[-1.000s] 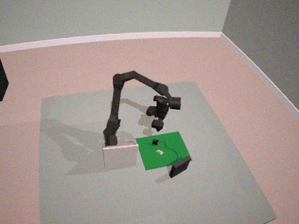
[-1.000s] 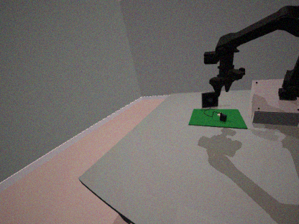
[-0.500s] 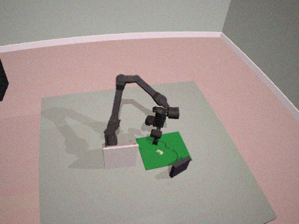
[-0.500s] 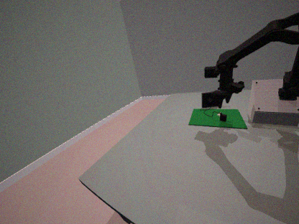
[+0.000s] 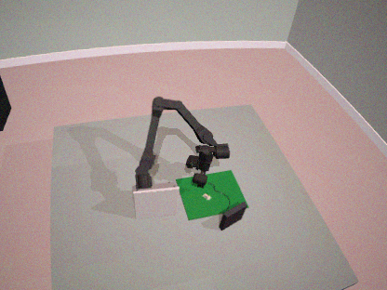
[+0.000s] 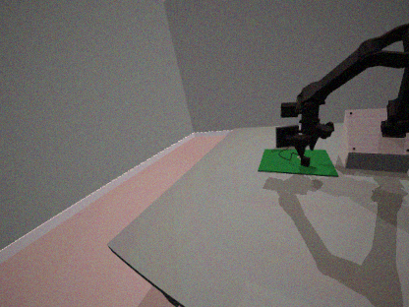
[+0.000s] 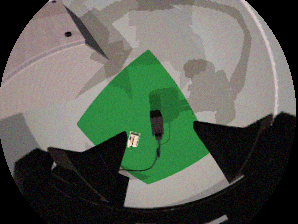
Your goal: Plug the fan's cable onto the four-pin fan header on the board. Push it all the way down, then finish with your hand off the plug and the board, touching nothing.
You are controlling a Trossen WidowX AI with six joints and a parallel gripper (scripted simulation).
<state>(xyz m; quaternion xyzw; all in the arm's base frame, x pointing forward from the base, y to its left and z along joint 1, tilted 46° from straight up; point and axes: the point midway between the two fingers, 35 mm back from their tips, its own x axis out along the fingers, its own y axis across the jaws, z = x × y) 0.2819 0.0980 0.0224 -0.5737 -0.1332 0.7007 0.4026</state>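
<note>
My gripper tip is 4 cm above the fan plug. Round my gripper tip: green board 5 cm ahead, 5 cm to the right, 7 cm below; dark fan 9 cm ahead, 22 cm to the right; fan header 2 cm ahead, 7 cm to the right, 6 cm below.
</note>
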